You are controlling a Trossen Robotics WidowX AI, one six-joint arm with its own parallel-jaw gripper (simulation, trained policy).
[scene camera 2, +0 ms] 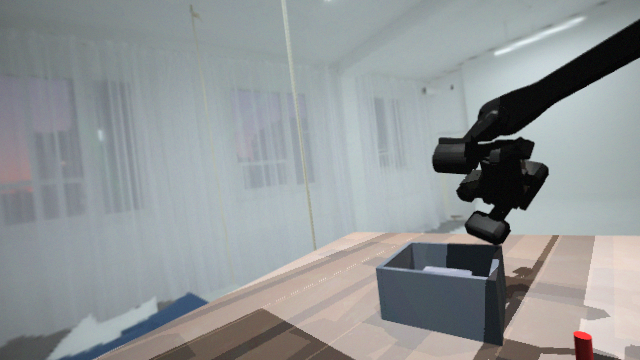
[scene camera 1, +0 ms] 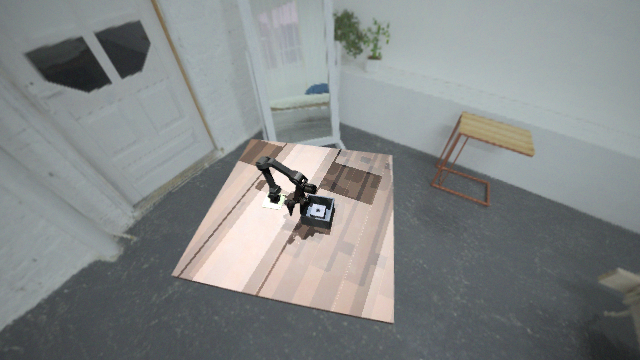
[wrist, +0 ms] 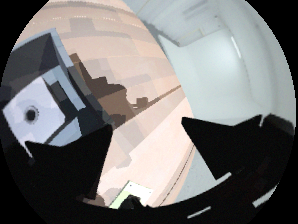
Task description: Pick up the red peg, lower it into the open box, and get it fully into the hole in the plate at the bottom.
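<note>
Scene camera 2 shows my gripper (scene camera 2: 511, 225). In the wrist view, a pale plate (wrist: 39, 116) and again my gripper (wrist: 147, 124).
</note>
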